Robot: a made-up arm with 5 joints.
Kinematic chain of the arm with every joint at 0, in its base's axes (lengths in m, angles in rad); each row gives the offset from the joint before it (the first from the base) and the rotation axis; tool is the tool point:
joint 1: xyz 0 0 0.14 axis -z
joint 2: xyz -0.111 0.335 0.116 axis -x
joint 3: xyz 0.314 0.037 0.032 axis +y
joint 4: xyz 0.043 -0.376 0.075 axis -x
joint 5: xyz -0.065 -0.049 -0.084 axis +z
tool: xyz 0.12 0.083 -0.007
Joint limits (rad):
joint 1: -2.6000..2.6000
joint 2: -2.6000..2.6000
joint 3: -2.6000..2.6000
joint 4: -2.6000..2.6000
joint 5: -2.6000..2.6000
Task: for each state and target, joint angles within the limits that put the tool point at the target. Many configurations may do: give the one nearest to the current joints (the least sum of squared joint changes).
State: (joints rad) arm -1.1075 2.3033 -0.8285 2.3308 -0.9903
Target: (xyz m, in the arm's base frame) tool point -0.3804 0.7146 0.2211
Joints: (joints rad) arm -0.7339 2.5909 -0.5556 2.1422 -0.9072
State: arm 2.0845 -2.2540 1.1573 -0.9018 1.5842
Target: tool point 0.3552 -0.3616 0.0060
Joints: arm 1.8688 -2.6000 1.2324 -0.9335 1.5734
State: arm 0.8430 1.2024 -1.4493 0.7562 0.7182
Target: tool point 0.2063 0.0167 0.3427
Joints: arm 0.2476 0.4829 -1.0155 0.2665 1.3119
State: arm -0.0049 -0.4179 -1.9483 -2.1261 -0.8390
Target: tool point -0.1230 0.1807 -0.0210
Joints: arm -0.6539 -1.1774 -2.3377 -2.5773 -0.1727
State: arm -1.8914 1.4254 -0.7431 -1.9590 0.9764
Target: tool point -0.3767 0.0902 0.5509
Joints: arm -1.4619 1.2548 -0.8149 -1.7345 1.0092
